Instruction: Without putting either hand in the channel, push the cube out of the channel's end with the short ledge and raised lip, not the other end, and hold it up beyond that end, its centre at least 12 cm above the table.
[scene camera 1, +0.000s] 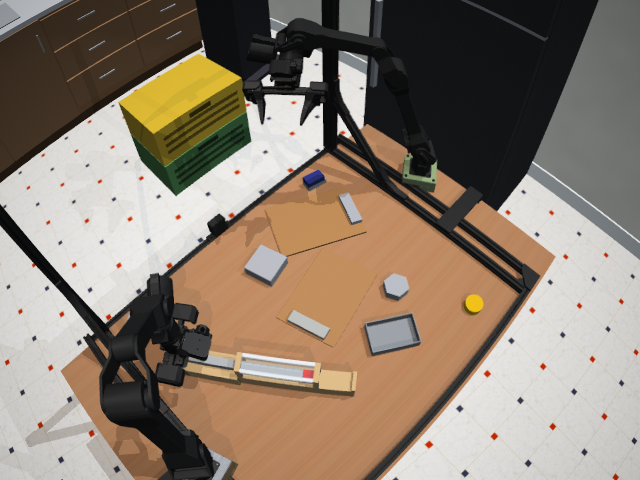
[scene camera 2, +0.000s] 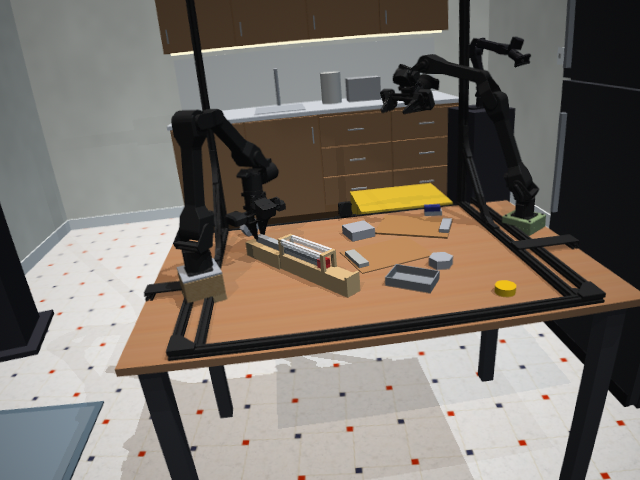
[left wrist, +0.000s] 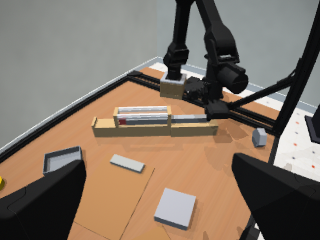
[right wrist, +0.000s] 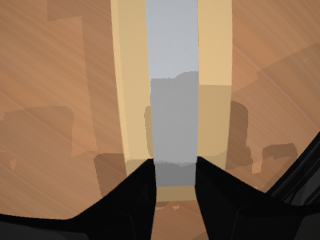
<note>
I see my left gripper (scene camera 1: 281, 124), my right gripper (scene camera 1: 186, 356), a grey tray (scene camera 1: 395, 333), a grey block (scene camera 1: 266, 265) and a cardboard sheet (left wrist: 110, 196).
The grey tray shows as well in scene camera 2 (scene camera 2: 419, 279). The grey block also shows in the left wrist view (left wrist: 175, 208). My left gripper also shows in scene camera 2 (scene camera 2: 392, 112) and in the left wrist view (left wrist: 160, 165). The right wrist view does not show the grey tray: it is out of frame. The right wrist view does not show the grey block: it is out of frame.
</note>
